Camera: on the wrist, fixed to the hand. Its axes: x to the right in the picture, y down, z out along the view.
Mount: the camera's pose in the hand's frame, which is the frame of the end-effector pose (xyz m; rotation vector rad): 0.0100 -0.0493 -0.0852 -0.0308 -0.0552 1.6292
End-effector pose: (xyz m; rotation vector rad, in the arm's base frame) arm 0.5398 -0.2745 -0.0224 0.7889 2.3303 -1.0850
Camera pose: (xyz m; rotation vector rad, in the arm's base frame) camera 0.4868 -0.2299 0.0482 1.9591 0.9114 -0.2501
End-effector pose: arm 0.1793 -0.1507 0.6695 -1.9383 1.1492 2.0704
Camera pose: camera 0.2738 -0.1673 0.6452 0.3563 -1.7386 -1.2632
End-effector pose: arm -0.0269 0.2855 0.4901 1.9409 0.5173 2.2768
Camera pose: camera -0.1185 0.3187 0.4728 -1.4035 0.8704 -1.3046
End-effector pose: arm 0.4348 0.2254 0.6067 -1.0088 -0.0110 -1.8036
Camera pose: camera 0.3424 0.2040 0.5786 -0.6569 0.6219 -0.2729
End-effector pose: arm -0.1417 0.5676 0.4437 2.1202 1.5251 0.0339
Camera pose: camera -0.2081 0.6215 0.4935 2.6453 -0.5326 0.5252
